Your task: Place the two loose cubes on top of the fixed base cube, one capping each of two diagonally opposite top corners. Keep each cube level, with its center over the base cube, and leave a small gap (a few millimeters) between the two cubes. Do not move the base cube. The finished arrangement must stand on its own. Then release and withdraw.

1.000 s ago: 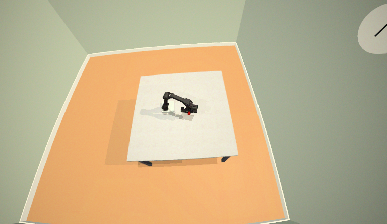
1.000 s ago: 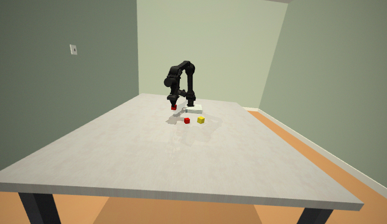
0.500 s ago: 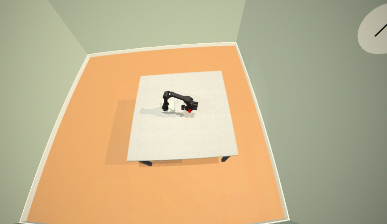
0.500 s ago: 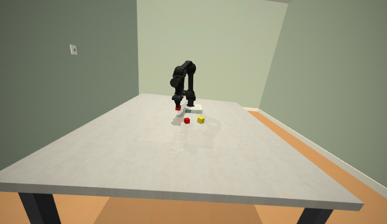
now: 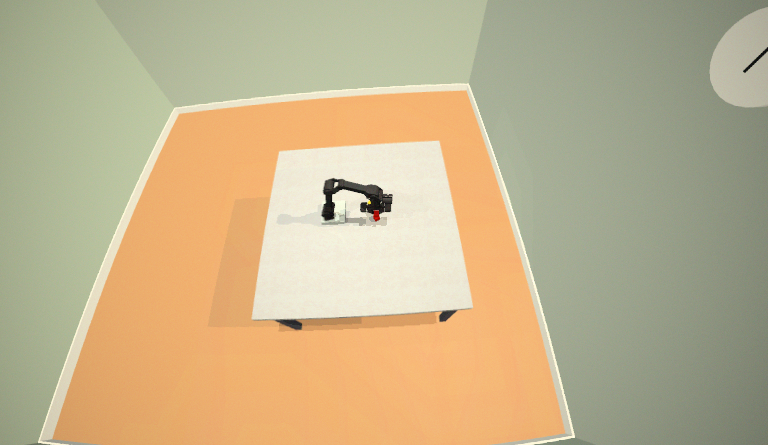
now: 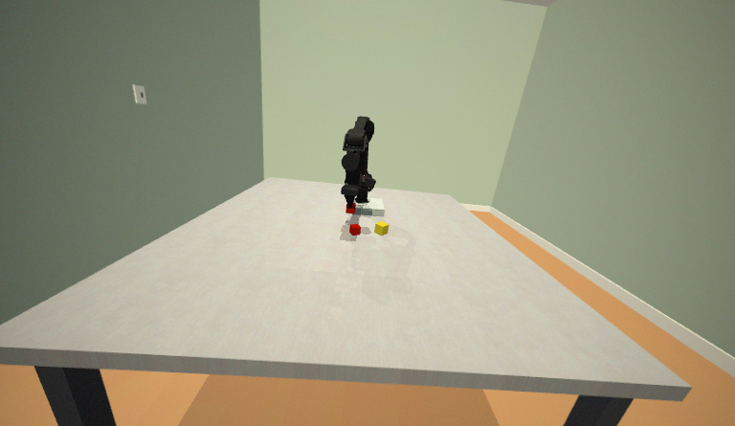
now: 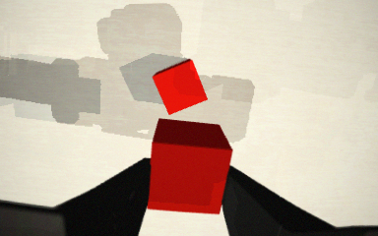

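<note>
Now: gripper tip 14 cm to the right of the yellow base cube and 9 cm above it.
</note>
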